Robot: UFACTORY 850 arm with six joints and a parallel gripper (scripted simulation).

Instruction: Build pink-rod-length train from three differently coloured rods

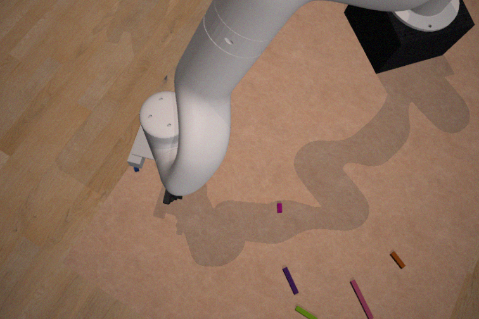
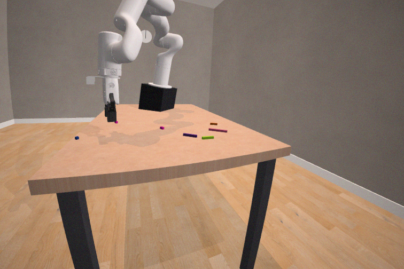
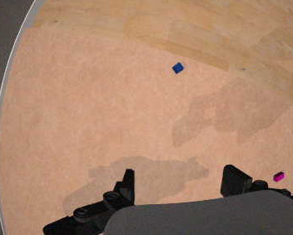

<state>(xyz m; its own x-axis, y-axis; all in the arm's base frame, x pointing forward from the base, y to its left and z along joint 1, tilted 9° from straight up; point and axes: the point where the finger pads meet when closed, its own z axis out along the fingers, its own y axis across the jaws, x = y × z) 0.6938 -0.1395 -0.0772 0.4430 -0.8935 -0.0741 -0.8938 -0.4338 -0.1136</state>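
Now: the blue rod 110 mm to the right of my hand, 70 mm below it and 50 mm ahead of it. Round my hand: lime rod: 390 mm to the left, 70 mm below, 40 mm ahead; purple rod: 320 mm to the left, 70 mm below; pink rod: 460 mm to the left, 70 mm below, 70 mm behind.
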